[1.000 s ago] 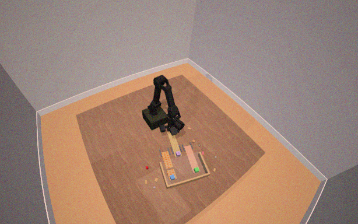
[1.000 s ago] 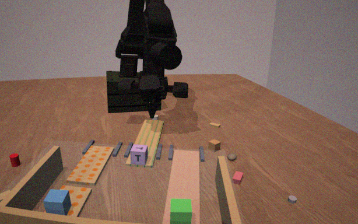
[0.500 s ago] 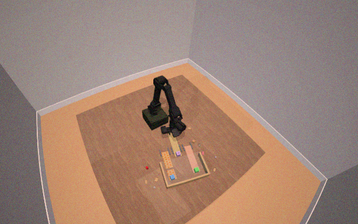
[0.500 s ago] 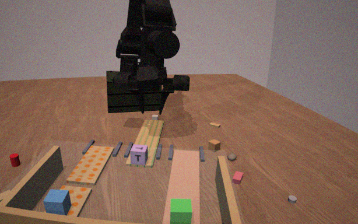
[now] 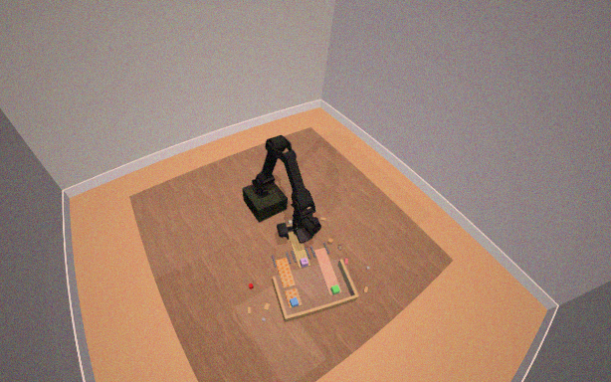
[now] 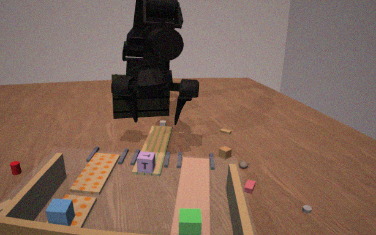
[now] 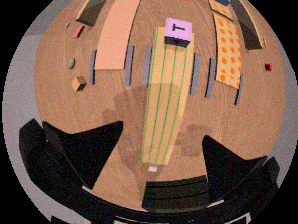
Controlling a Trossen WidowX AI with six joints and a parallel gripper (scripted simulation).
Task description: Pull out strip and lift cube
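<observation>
Right now the strip is 10 mm ahead of my gripper tip and 50 mm below it. Also, from my gripper tip: cube 110 mm ahead, 40 mm to the right, 40 mm below.
</observation>
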